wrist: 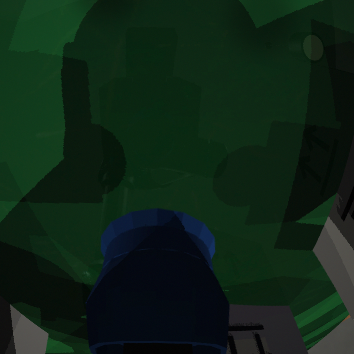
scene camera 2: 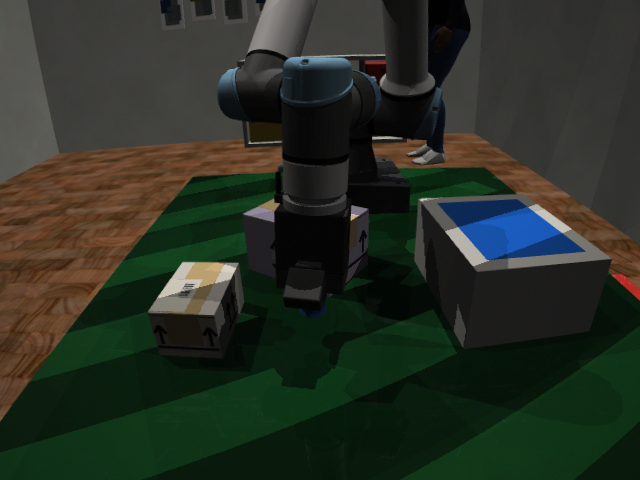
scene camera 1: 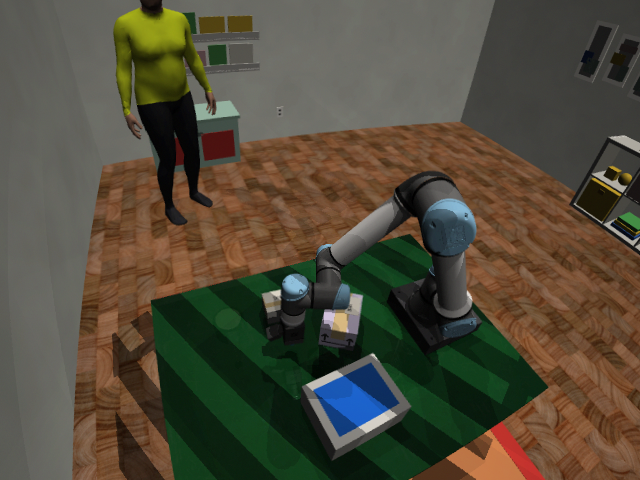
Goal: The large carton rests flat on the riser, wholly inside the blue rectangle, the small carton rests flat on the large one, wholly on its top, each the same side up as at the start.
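The large lilac carton (scene camera 1: pixel 341 322) (scene camera 2: pixel 258 237) stands upright on the green mat, partly behind the tool in scene camera 2; part of it shows in the wrist view (wrist: pixel 280 322). The small white carton (scene camera 1: pixel 271 304) (scene camera 2: pixel 196 304) (wrist: pixel 335 260) stands upright on the mat. The grey riser (scene camera 1: pixel 321 419) (scene camera 2: pixel 532 299) has the blue rectangle (scene camera 1: pixel 351 403) (scene camera 2: pixel 516 232) on its top, with no carton on it. My blue suction cup (scene camera 2: pixel 312 310) (wrist: pixel 158 235) points down, low over the mat between the cartons, beside the large one. Nothing hangs from it. Whether it touches the mat is unclear.
The green mat (scene camera 1: pixel 227 403) (scene camera 2: pixel 206 423) lies under the cartons, riser and arm base (scene camera 1: pixel 429 315). The riser stands on the side of the large carton away from the small one. A person in yellow (scene camera 1: pixel 160 56) stands beyond the mat; another (scene camera 2: pixel 447 62) stands behind the arm.
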